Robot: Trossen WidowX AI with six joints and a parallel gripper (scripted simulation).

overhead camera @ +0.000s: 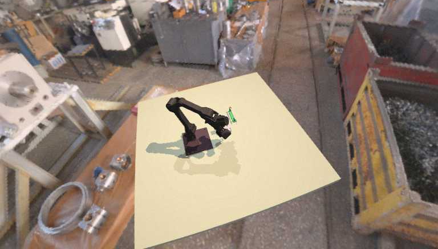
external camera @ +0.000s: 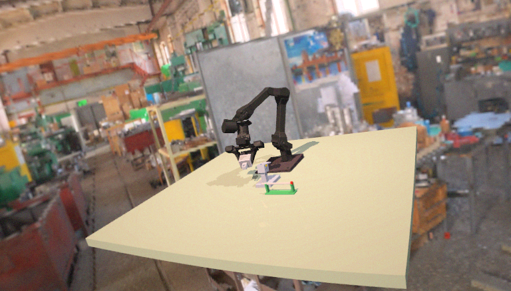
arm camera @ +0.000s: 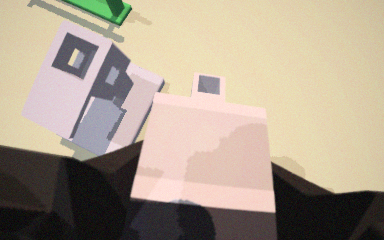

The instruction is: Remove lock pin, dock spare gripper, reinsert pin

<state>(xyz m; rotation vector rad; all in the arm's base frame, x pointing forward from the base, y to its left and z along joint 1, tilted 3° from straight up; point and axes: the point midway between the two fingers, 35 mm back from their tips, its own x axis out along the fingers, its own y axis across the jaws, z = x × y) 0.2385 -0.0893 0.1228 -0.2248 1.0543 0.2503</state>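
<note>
My gripper tip is now 100 mm to the right of the mount, 50 mm above it and 10 mm short of it. From my gripper tip the other things lie so: green cradle (220 mm to the left, 120 mm ahead, 70 mm below); spare gripper (20 mm above, 10 mm behind).
</note>
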